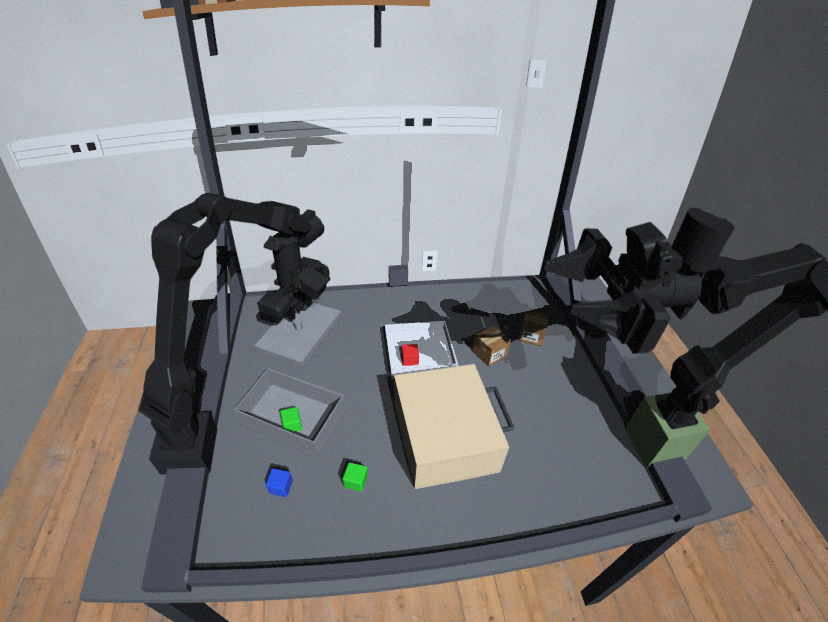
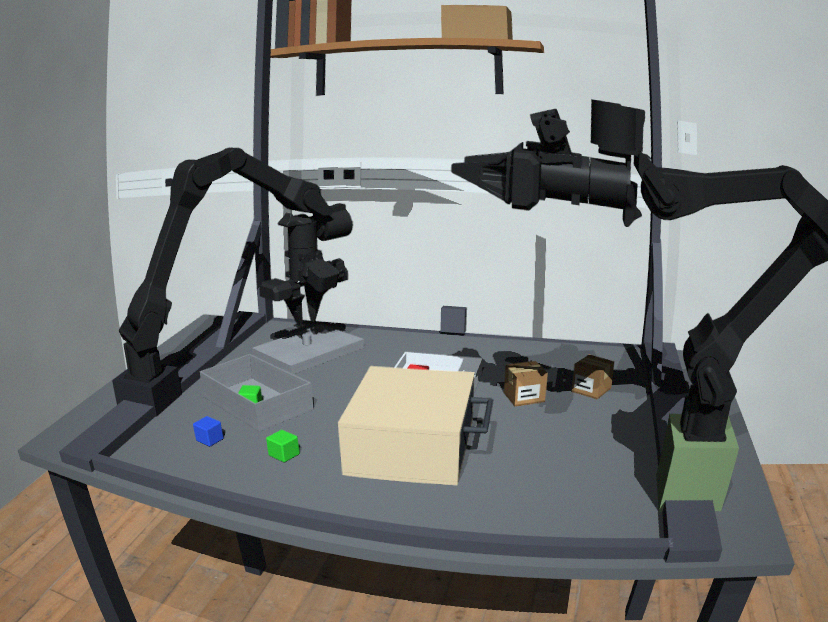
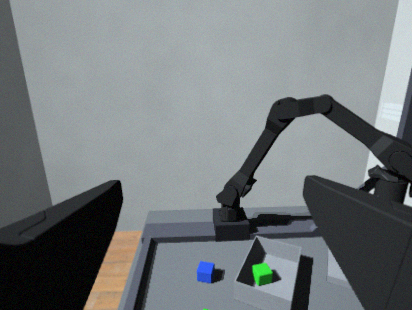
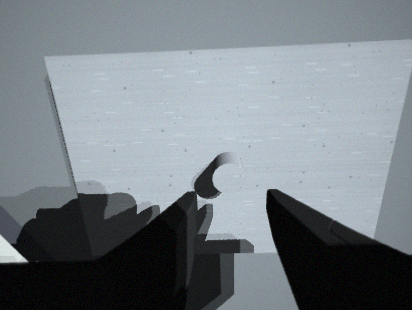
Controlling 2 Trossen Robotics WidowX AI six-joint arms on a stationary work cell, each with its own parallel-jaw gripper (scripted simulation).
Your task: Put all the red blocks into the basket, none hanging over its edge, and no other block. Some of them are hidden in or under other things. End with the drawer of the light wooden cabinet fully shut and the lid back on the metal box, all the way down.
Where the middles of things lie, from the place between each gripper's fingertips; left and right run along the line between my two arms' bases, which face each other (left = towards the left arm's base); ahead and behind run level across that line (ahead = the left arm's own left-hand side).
I see my right gripper 8 cm above the grey lid [image 1: 293,341]. From my right hand the other things lie so: white basket [image 1: 435,349]: 28 cm to the left, 8 cm below, 6 cm ahead; then metal box [image 1: 273,391]: 25 cm ahead, 7 cm below, 2 cm to the left; then light wooden cabinet [image 2: 402,424]: 31 cm to the left, 29 cm ahead, 6 cm below.
My left hand is 39 cm above the drawer [image 2: 465,430], 10 cm to the left of it and 8 cm past it. The rest, counted from my left hand: white basket 41 cm below, 31 cm behind, 16 cm to the right; then metal box 43 cm to the right, 40 cm below, 12 cm behind; then light wooden cabinet 39 cm below, 13 cm to the right, 8 cm behind.
